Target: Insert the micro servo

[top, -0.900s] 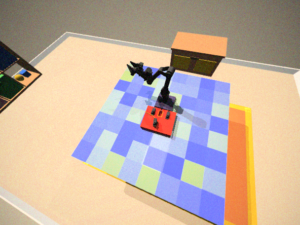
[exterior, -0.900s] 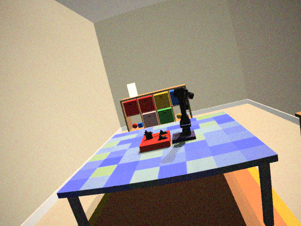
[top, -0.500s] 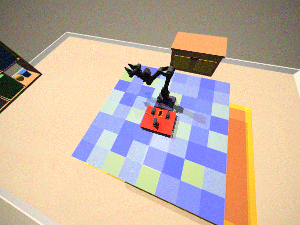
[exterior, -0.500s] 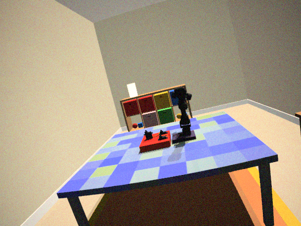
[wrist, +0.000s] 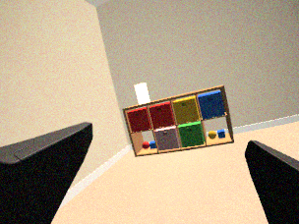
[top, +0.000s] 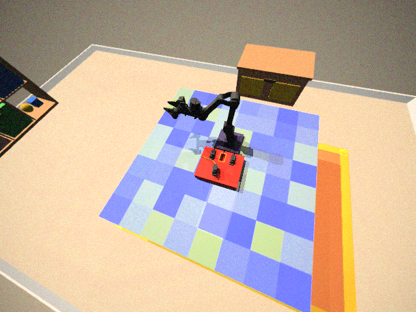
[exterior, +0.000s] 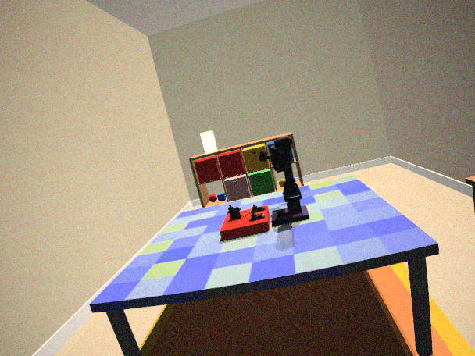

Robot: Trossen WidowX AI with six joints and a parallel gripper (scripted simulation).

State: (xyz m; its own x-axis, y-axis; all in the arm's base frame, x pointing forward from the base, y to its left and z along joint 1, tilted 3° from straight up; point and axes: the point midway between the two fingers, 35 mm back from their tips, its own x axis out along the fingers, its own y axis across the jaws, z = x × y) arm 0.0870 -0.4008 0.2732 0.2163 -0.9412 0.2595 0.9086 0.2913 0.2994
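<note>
Right now my gripper tip is 45 cm to the right of the red deck, 28 cm above it and 22 cm short of it.
</note>
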